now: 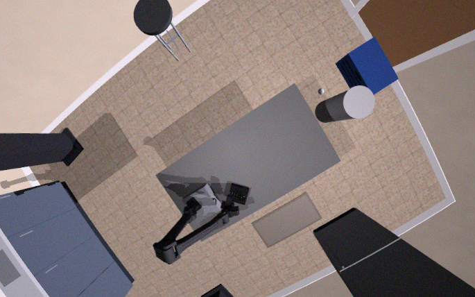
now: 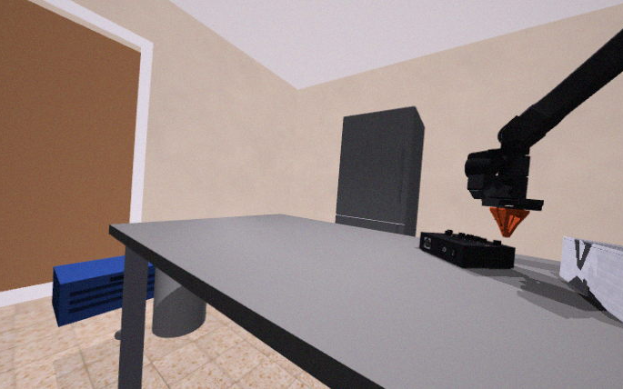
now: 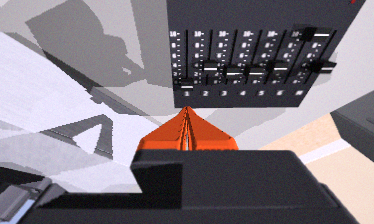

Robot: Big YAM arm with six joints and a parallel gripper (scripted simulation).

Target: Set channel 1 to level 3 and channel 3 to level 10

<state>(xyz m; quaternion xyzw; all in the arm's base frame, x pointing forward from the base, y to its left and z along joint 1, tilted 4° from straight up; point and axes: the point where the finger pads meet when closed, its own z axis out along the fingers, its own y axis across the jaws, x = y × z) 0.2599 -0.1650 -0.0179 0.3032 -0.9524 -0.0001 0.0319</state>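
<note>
Right now my hand is 2 cm short of the channel 1 fader cap, 1 cm to the right of it and 2 cm above it. Also, from my hand: channel 3 cap 6 cm ahead, 1 cm to the right, 2 cm below.
</note>
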